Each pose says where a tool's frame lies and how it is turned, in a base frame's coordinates. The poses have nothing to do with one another.
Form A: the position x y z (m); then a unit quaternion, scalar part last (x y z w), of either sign.
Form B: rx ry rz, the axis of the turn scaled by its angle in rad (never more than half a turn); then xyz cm. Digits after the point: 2 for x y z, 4 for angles.
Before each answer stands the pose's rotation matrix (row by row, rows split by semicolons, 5 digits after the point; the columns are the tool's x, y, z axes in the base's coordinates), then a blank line. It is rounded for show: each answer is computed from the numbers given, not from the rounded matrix.
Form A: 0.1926 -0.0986 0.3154 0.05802 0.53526 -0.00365 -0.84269
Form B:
0.42697 0.05596 -0.90253; 0.06826 0.99324 0.09388; 0.90168 -0.10169 0.42027

-0.1225 -1.1304 0.0077 19.26 -9.86 31.54
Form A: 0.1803 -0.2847 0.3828 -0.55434 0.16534 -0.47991 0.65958
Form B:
0.48469 0.44977 0.75018; -0.81640 -0.07522 0.57257; 0.31396 -0.88997 0.33073

-1.2546 0.3742 -1.0861 18.03 -28.47 38.28
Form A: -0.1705 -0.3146 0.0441 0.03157 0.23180 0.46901 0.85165
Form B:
0.45260 -0.78422 0.42444; 0.81350 0.55807 0.16366; -0.36521 0.27120 0.89054

0.0665 0.4880 0.9873 -17.05 -31.46 4.41
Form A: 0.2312 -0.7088 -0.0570 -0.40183 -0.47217 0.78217 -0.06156
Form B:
-0.66948 0.47577 -0.57047; 0.28317 -0.54653 -0.78811; -0.68674 -0.68917 0.23117

1.2152 1.4279 -2.3654 23.12 -70.88 -5.70
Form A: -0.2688 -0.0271 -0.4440 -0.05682 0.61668 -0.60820 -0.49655
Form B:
-0.50042 -0.67409 -0.54331; 0.53393 0.25372 -0.80656; 0.68155 -0.69371 0.23295

0.1376 -1.4936 1.4731 -26.88 -2.71 -44.40
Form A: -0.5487 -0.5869 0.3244 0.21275 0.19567 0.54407 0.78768
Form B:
0.33140 -0.77385 0.53975; 0.94036 0.31745 -0.12224; -0.07675 0.54807 0.83290

0.4584 0.4216 1.1723 -54.87 -58.69 32.44
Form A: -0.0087 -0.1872 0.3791 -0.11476 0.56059 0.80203 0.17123
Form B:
-0.91502 -0.40333 0.00790; 0.14600 -0.31284 0.93852; -0.37606 0.85992 0.34514

-0.3258 1.5917 2.2773 -0.87 -18.72 37.91
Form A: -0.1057 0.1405 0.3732 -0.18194 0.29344 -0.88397 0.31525
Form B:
-0.73503 0.45057 0.50668; -0.66412 -0.62902 -0.40407; 0.13665 -0.63350 0.76158

-0.4793 0.7731 -2.3288 -10.57 14.05 37.32
